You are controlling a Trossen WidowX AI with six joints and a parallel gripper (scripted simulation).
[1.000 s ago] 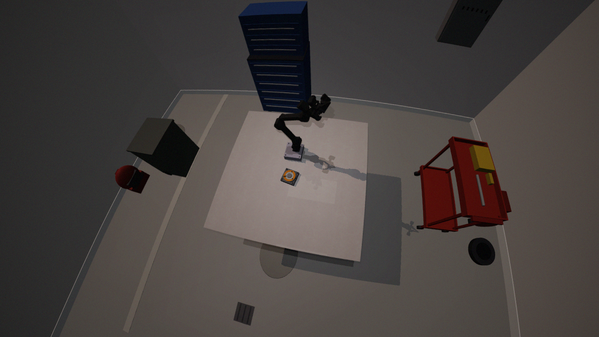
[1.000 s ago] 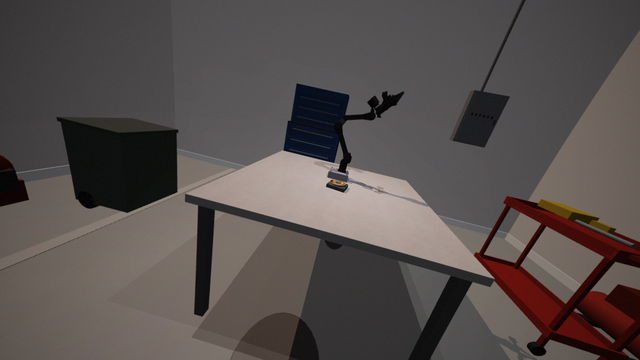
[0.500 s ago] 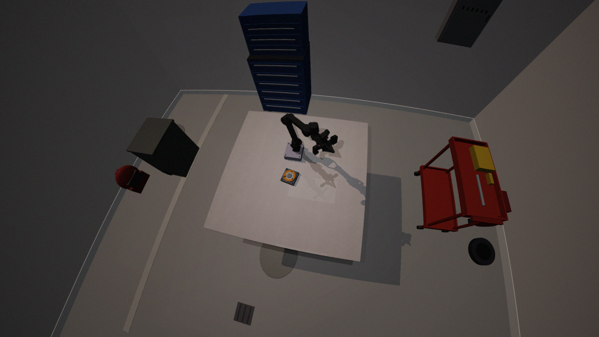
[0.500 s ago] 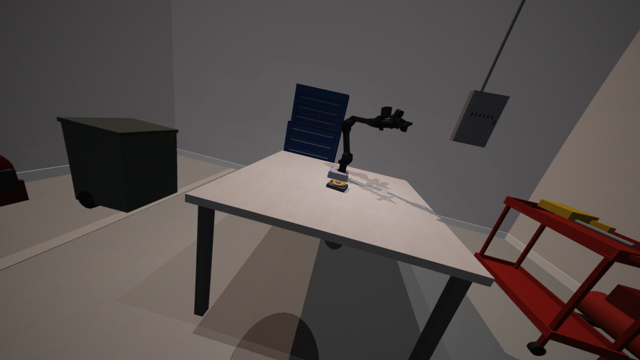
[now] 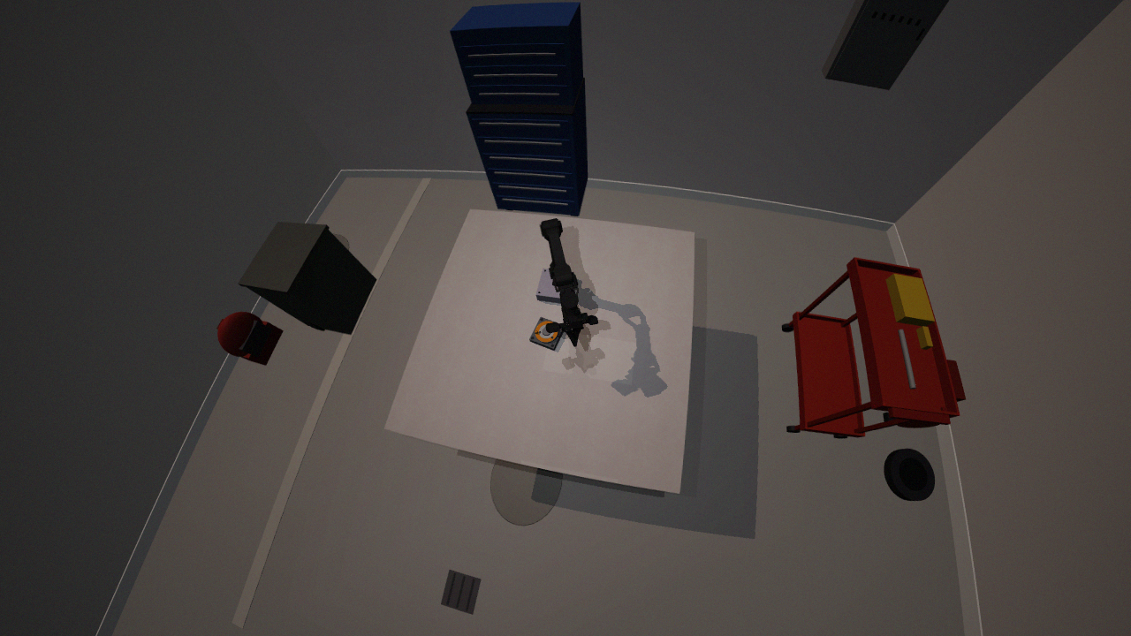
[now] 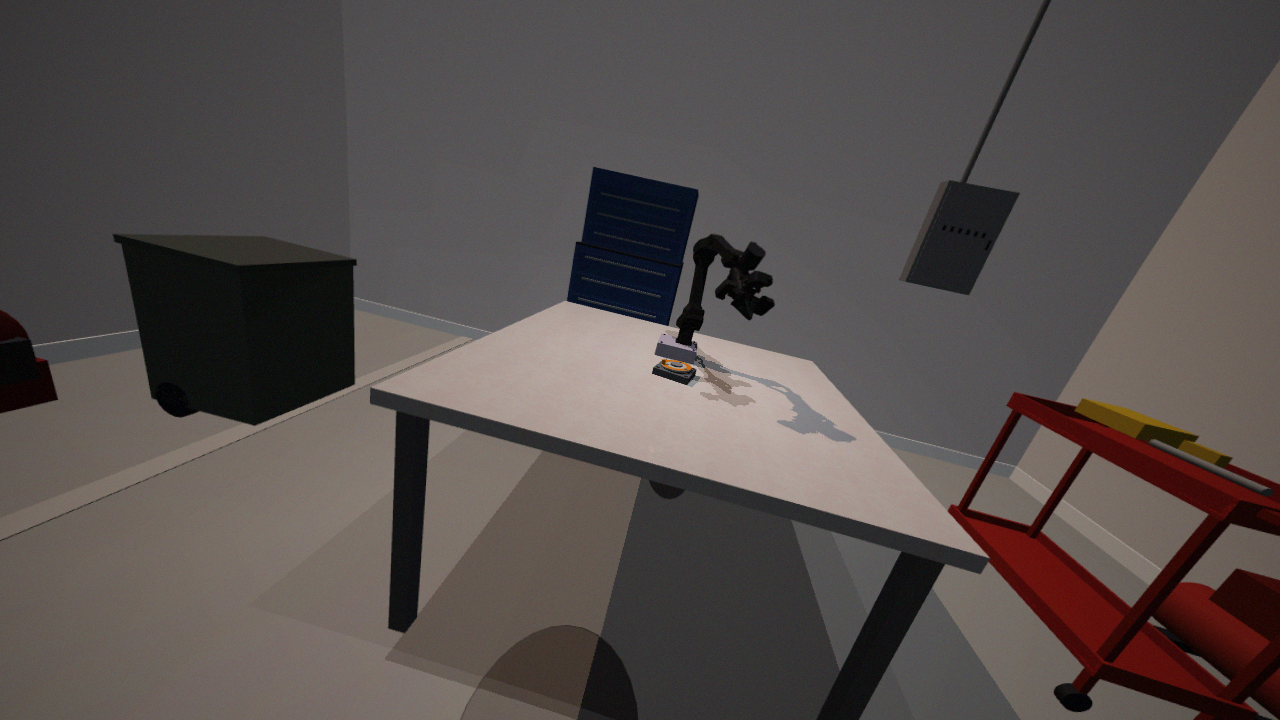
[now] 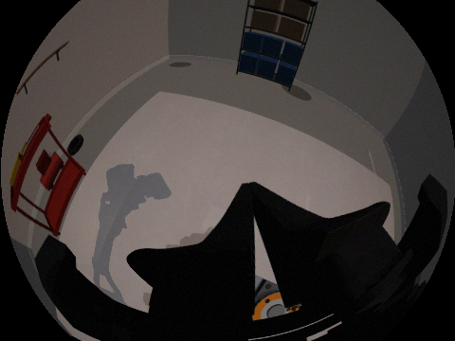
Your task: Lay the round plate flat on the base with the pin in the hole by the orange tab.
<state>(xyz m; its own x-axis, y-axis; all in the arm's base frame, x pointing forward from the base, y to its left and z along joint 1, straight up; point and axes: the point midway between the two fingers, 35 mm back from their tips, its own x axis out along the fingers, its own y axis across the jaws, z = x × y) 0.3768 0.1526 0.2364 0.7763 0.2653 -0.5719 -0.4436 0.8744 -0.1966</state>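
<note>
Now: the round plate 130 mm behind my gripper tip, 190 mm to the right of it and 230 mm below it.
</note>
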